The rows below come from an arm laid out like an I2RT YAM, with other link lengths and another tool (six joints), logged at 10 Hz.
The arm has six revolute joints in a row. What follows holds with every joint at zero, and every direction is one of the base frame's. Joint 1 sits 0.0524 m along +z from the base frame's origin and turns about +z. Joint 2 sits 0.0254 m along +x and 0.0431 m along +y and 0.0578 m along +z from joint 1 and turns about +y. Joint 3 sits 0.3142 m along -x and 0.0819 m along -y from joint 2 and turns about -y. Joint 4 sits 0.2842 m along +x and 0.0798 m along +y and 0.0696 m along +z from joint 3 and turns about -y. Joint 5 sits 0.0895 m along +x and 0.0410 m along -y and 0.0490 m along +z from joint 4 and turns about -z. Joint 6 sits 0.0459 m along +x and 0.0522 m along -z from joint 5 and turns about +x. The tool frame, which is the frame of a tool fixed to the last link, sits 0.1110 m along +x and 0.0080 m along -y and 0.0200 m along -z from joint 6; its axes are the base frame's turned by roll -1.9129, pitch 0.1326 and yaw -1.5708 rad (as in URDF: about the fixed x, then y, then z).
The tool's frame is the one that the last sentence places.
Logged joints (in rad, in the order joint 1, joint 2, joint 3, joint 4, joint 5, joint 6), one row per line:
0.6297 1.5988 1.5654 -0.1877 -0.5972 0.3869
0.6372 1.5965 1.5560 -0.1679 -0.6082 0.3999
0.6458 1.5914 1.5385 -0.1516 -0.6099 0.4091
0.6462 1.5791 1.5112 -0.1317 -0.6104 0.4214
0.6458 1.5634 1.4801 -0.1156 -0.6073 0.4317
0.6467 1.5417 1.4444 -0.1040 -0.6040 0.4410
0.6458 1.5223 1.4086 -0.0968 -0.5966 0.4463
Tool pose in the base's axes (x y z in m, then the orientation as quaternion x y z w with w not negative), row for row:
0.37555 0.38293 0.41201 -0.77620 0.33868 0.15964 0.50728
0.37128 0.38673 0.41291 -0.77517 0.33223 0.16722 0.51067
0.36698 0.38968 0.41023 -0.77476 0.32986 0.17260 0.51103
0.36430 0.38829 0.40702 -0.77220 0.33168 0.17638 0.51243
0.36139 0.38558 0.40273 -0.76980 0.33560 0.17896 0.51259
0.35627 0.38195 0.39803 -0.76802 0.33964 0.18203 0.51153
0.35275 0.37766 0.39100 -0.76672 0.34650 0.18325 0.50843
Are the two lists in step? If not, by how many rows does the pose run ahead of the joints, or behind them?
They are in step.
